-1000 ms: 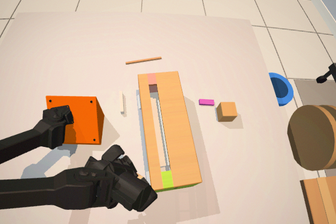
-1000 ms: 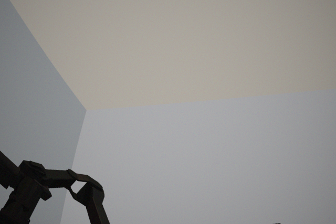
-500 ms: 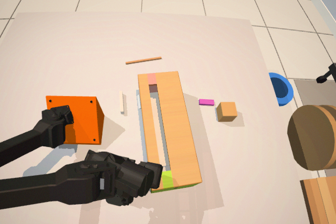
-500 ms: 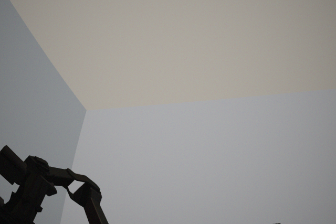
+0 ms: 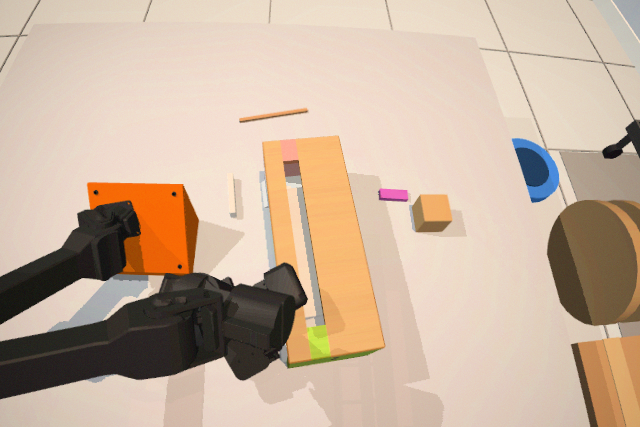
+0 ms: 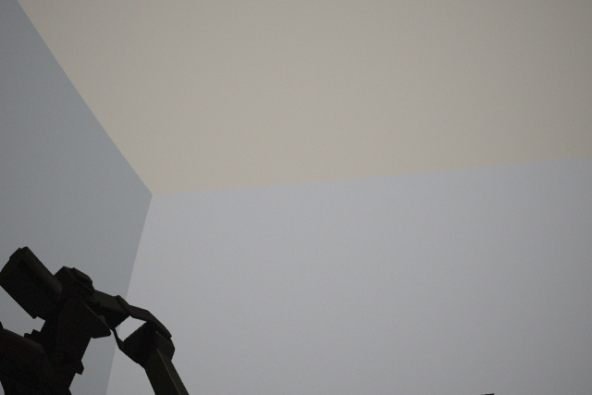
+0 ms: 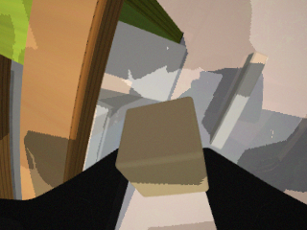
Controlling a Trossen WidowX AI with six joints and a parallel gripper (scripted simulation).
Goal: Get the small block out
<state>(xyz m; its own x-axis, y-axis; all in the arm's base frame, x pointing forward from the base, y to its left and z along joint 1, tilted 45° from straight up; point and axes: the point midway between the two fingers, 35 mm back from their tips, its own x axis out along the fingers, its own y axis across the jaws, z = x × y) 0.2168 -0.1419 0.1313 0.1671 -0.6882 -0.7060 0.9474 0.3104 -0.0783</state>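
The olive-tan block is 10 mm to the right of my gripper tip and 10 mm above it. The rest, counted from my gripper tip: box: 70 mm ahead, 120 mm to the left, 30 mm below; then thin brown stick: 70 mm ahead, 470 mm to the left, 90 mm below.
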